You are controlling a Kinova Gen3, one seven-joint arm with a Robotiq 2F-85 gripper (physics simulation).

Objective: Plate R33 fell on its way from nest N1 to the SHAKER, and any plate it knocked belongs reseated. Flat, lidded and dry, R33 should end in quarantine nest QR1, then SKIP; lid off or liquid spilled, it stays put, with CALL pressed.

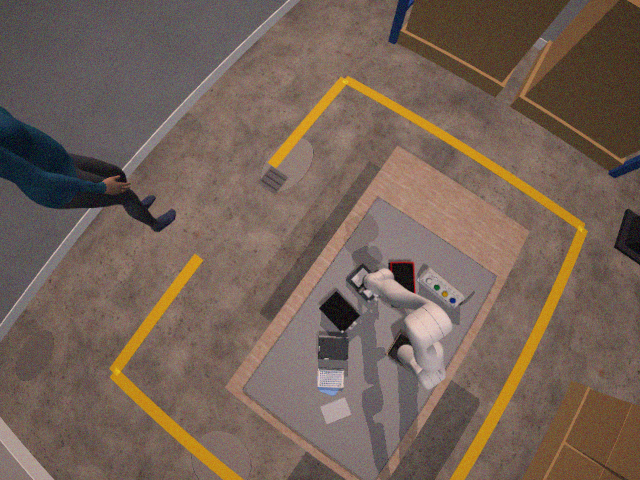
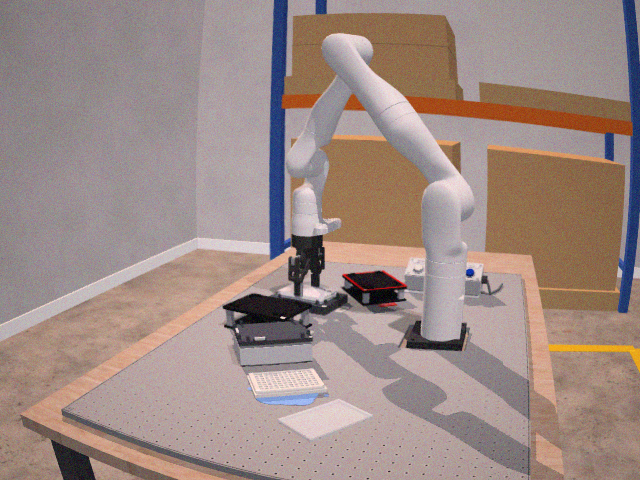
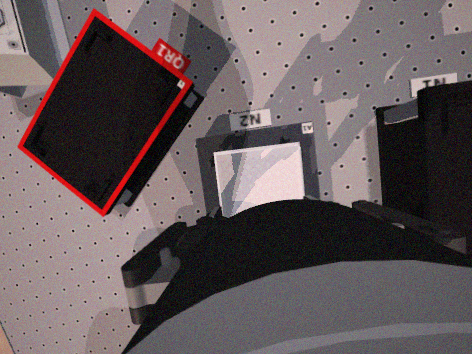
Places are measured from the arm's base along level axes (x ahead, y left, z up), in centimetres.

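Where they show: gripper, fingertip midpoint: [image 2: 307,292]; arm's base, origin of the base link: [image 1: 406,354] [image 2: 440,333].
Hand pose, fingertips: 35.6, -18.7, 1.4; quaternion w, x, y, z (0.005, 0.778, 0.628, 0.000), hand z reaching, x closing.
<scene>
Things, the pixels of their top centre, and the offset from my fingertips, as dx, dy, dz. "spot": a spot on its surface instead.
- Plate R33, middle of its top: [image 2: 285,379] [image 1: 330,378] -10.6, +48.5, -1.5
- shaker, surface spot: [image 2: 273,353] spot: -5.3, +39.9, -0.3
- blue liquid, middle of its top: [image 2: 301,399] [image 1: 332,391] -14.9, +53.3, -2.8
- clear lid, middle of its top: [image 2: 325,417] [image 1: 335,410] -21.0, +60.0, -2.1
- white lidded plate, middle of its top: [image 3: 262,212] [image 2: 307,290] [image 1: 366,282] +0.0, +0.0, +0.7
- nest N2, middle of its top: [image 3: 262,210] [image 2: 307,292] [image 1: 366,282] -0.1, +0.0, +0.2
- Nest N1, middle of its top: [image 2: 266,302] [image 1: 339,312] +3.5, +19.3, +2.9
- red-edged quarantine nest QR1, middle of its top: [image 3: 92,115] [image 2: 374,278] [image 1: 403,278] -14.5, -12.0, +1.7
- button box, middle of its top: [image 2: 446,261] [image 1: 445,287] -33.5, -18.7, +5.5
Plate R33 [image 1: 330,378] [image 2: 285,381] lies flat and unlidded in front of the shaker [image 1: 332,347] [image 2: 273,353], with blue liquid [image 1: 329,391] [image 2: 289,399] under and beside it. A clear lid [image 1: 336,410] [image 2: 325,419] lies apart from it. My gripper [image 2: 306,290] is shut on a white lidded plate [image 3: 262,172] at nest N2 [image 2: 330,303] [image 3: 309,155]. The plate looks slightly skewed to the nest; whether it is fully seated is hidden. Nest N1 [image 1: 339,310] [image 2: 266,305] [image 3: 445,155] and red-edged quarantine nest QR1 [image 1: 403,276] [image 2: 374,280] [image 3: 105,115] hold no plate.
The button box [image 1: 442,286] [image 2: 415,284] has white, green, yellow and blue buttons and stands beyond QR1. Raised N1 stands between N2 and the shaker. A person [image 1: 36,165] is outside the yellow floor line [image 1: 157,312]. Cartons [image 2: 382,191] stand behind the table.
</scene>
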